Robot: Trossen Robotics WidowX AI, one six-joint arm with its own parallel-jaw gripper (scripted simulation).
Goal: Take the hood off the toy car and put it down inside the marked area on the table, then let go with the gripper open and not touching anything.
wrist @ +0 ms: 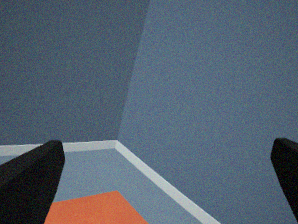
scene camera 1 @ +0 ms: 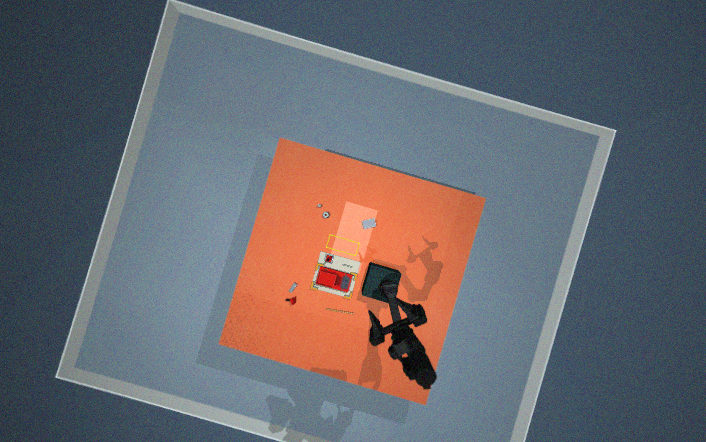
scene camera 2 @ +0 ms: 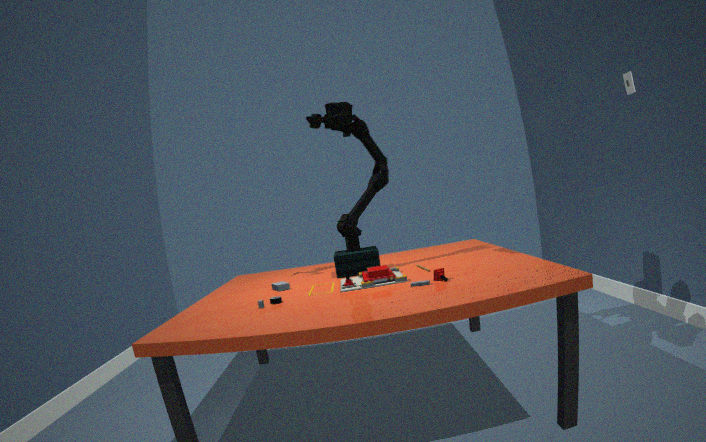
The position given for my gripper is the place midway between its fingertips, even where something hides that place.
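Note:
I can see my gripper (scene camera 1: 381, 304), (wrist: 169, 150), (scene camera 2: 314, 117). It is open, my gripper, and it holds nothing.

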